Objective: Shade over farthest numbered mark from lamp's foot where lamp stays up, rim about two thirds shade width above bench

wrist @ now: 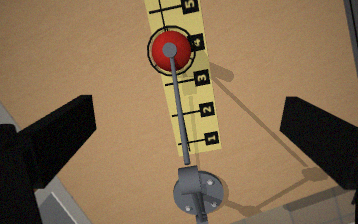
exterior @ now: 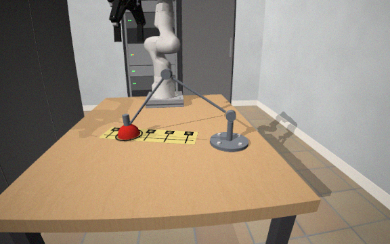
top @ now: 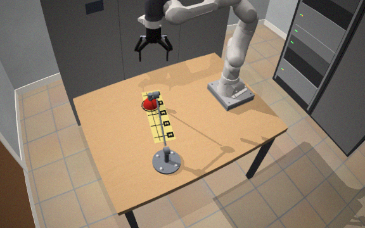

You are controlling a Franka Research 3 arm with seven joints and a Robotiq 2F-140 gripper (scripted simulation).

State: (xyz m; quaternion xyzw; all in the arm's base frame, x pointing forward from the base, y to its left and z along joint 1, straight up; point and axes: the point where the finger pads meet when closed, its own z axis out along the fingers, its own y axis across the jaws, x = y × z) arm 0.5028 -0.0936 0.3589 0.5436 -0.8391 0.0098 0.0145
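Right now the yellow numbered strip is 5 cm to the left of my hand and 41 cm below it. The rest, counted from my hand: grey round foot 11 cm ahead, 39 cm to the left, 38 cm below.
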